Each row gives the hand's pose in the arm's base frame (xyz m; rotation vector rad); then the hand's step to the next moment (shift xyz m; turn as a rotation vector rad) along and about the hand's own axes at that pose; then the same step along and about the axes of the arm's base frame.
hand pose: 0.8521 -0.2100 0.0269 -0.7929 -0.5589 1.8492
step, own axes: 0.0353 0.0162 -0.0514 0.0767 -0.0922 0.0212
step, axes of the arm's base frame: 0.0179 0.0275 -0.0554 0.0200 0.1059 0.0567
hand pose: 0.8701 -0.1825 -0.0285 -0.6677 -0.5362 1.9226
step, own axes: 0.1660 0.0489 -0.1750 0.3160 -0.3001 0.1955
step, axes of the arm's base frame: 0.0231 0.1443 -0.1980 -0.0418 0.3951 0.2651
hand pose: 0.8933 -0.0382 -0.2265 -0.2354 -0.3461 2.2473
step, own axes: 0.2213 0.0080 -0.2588 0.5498 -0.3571 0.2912
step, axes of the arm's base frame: -0.0740 0.2087 -0.2588 -0.1771 0.5938 0.3615
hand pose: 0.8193 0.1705 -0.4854 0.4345 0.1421 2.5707
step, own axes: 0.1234 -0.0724 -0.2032 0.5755 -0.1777 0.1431
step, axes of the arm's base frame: -0.1328 0.1224 -0.1707 -0.3336 0.4509 0.2620
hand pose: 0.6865 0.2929 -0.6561 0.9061 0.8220 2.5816
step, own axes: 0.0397 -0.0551 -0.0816 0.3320 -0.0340 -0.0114
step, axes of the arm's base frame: -0.0786 0.0268 -0.0662 -0.2579 0.1660 0.1320
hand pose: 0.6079 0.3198 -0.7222 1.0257 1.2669 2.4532
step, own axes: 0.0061 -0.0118 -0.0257 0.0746 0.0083 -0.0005
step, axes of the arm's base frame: -0.0230 -0.0064 -0.0163 -0.0545 0.0288 0.0429
